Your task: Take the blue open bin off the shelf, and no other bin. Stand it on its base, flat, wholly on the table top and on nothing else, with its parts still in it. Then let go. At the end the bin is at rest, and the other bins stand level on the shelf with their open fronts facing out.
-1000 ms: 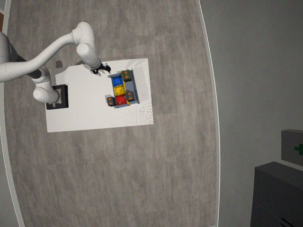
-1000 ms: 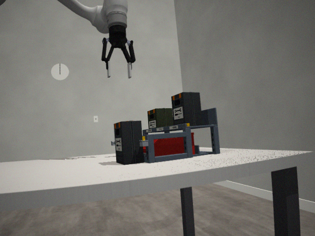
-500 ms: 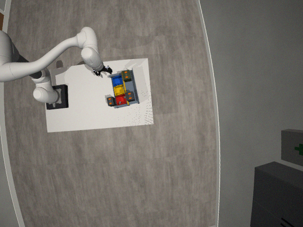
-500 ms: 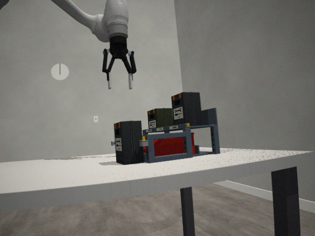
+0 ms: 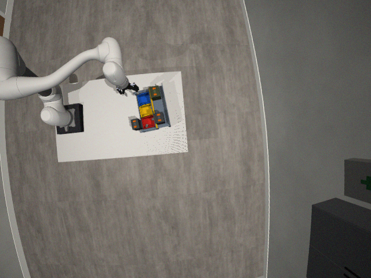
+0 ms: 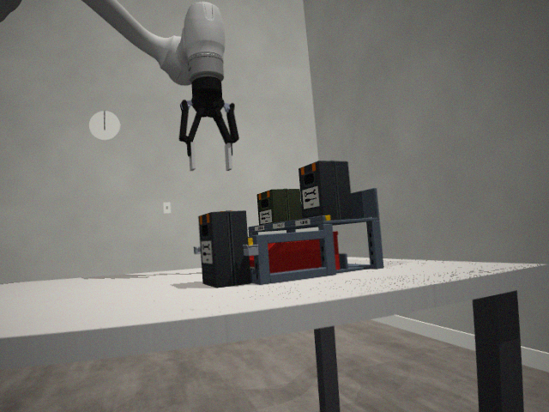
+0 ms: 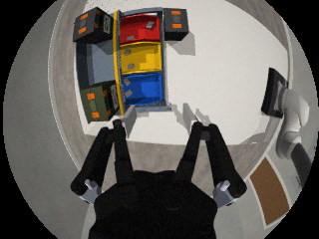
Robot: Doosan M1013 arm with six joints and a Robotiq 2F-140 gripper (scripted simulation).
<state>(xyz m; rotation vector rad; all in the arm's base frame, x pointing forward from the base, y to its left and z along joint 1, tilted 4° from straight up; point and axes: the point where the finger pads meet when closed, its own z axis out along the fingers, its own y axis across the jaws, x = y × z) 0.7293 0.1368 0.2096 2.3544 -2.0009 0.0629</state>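
The blue open bin lies 24 cm below my hand, 8 cm ahead of it and 1 cm to the left of it. Also, from my hand: yellow bin 24 cm below, 10 cm to the right, 10 cm ahead; green box 17 cm ahead, 13 cm below, 3 cm to the left; red bin 24 cm below, 21 cm to the right, 12 cm ahead.
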